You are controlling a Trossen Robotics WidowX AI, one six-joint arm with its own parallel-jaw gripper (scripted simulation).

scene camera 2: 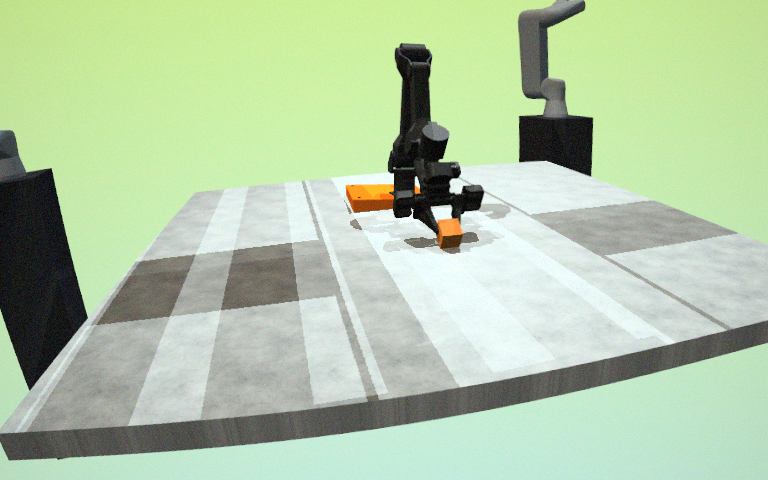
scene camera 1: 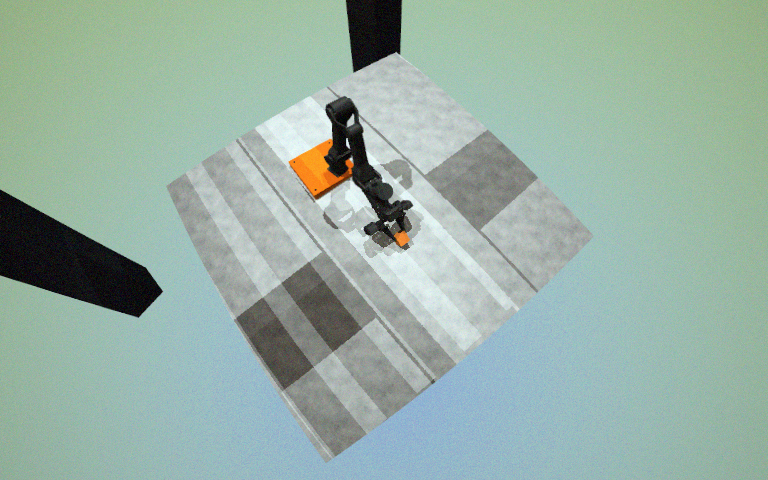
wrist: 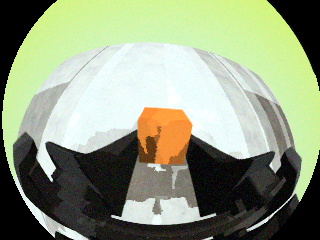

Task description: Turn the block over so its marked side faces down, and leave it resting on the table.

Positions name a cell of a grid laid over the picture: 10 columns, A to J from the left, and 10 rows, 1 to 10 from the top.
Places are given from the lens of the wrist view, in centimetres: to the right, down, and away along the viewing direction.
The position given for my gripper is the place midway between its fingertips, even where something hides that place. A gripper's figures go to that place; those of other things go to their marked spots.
my gripper (wrist: F6): 0, 1, 10
orange block (wrist: F6): 0, 1, 8
